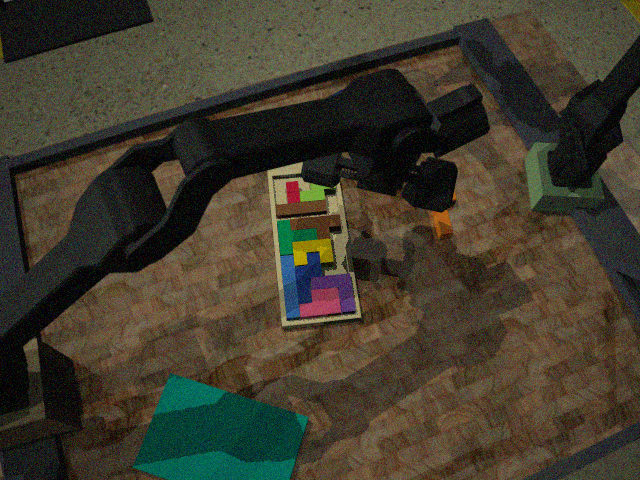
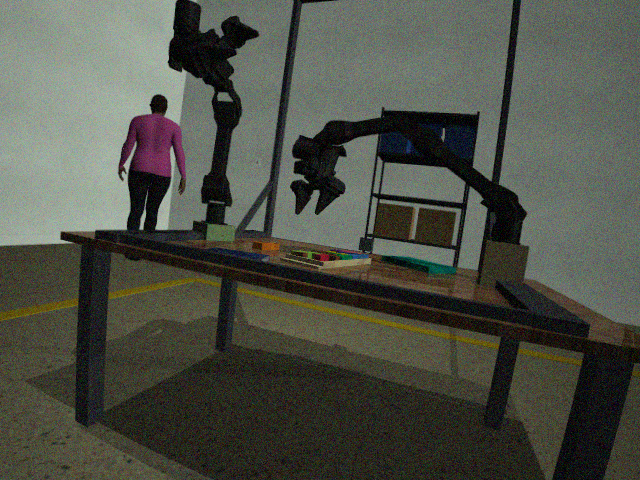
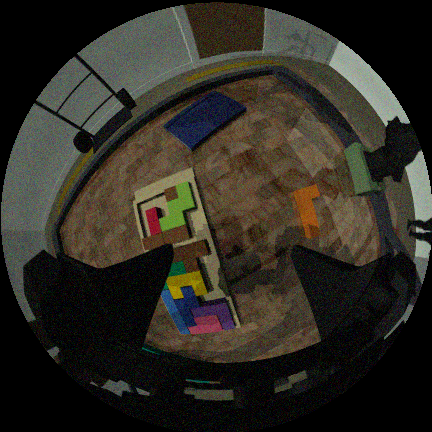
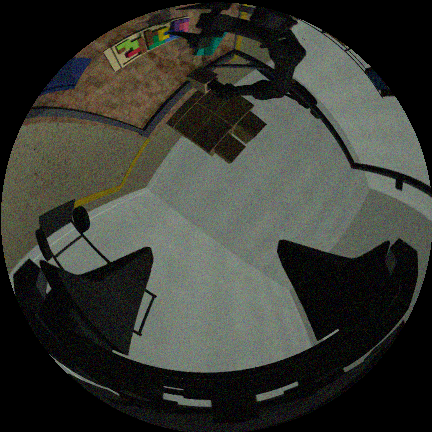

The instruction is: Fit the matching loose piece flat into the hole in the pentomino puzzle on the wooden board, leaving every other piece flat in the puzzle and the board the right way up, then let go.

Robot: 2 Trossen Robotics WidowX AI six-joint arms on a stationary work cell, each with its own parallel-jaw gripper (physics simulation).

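Frame: origin at the left arm's base, x back, y right, z up, level; millimetres.
Seen in the pictures: left gripper, fingertip midpoint: [image 2: 306, 214] [image 3: 235, 251]; right gripper, fingertip midpoint: [image 2: 247, 42] [image 4: 215, 251]; left arm's base at its link origin: [image 1: 0, 388] [image 2: 505, 242] [image 4: 211, 83]; right arm's base at its link origin: [image 1: 569, 169] [image 2: 214, 223] [image 3: 373, 166].
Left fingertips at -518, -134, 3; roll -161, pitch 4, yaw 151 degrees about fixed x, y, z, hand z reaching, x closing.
Pixels of each thing's top centre, then the offset from my left fingertips to it, as dx, dy, dz. "pt": a spot on its surface instead.
- brown bar at a spot on its surface: [image 3: 166, 237] [image 1: 305, 207] pt +83, -43, -94
- loose orange piece at its top centre: [image 3: 314, 210] [image 1: 447, 211] [image 2: 266, 242] -131, +25, -100
- teal slab at its top centre: [image 1: 221, 442] [image 3: 172, 368] [image 2: 418, 261] [image 4: 212, 40] +287, +256, -101
- dark blue slab at its top centre: [image 3: 203, 113] [image 2: 236, 253] -60, -216, -107
The pale puzzle board [image 1: 320, 322] [image 2: 338, 265] [image 3: 165, 184] [image 4: 113, 60] lies flat, holding coloured pieces. Pale gaps show around its red piece [image 1: 292, 192] [image 3: 153, 221] and along its side facing the loose piece. A brown bar [image 1: 300, 208] [image 3: 166, 237] crosses it. The loose orange piece [image 1: 442, 225] [image 2: 265, 246] [image 3: 306, 212] lies on the table, apart from the board. My left gripper [image 1: 379, 180] [image 2: 308, 211] [image 3: 235, 251] is open and empty, high above the table between board and orange piece; it hides part of the board. My right gripper [image 2: 245, 52] [image 4: 215, 251] is open and empty, raised far above the table.
A teal slab [image 1: 222, 428] [image 2: 429, 266] [image 4: 210, 46] and a dark blue slab [image 2: 238, 253] [image 3: 205, 120] [image 4: 67, 75] lie on the table. The right arm's green base block [image 1: 540, 180] [image 2: 219, 232] [image 3: 357, 167] is beyond the orange piece. A person [image 2: 155, 144] stands behind the table.
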